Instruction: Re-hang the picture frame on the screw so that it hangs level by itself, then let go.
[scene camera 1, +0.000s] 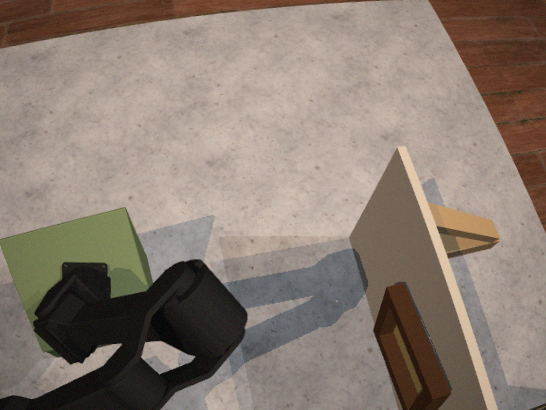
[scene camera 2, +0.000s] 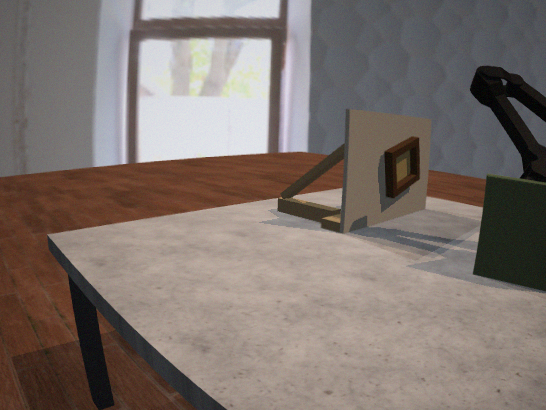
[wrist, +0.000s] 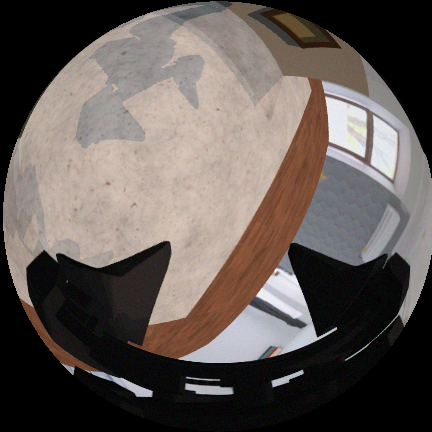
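The brown picture frame with a tan centre is on the face of the upright beige board. In scene camera 2 it looks tilted, its right side higher than its left. The screw does not show; the frame may hide it. My gripper is open and empty in the wrist view, well away from the frame, which shows at that view's top edge. The fingers cannot be made out in the scene views.
A green block stands across from the board's face, with my dark arm above and beside it. Wooden struts prop the board from behind. The grey table bears the board and block.
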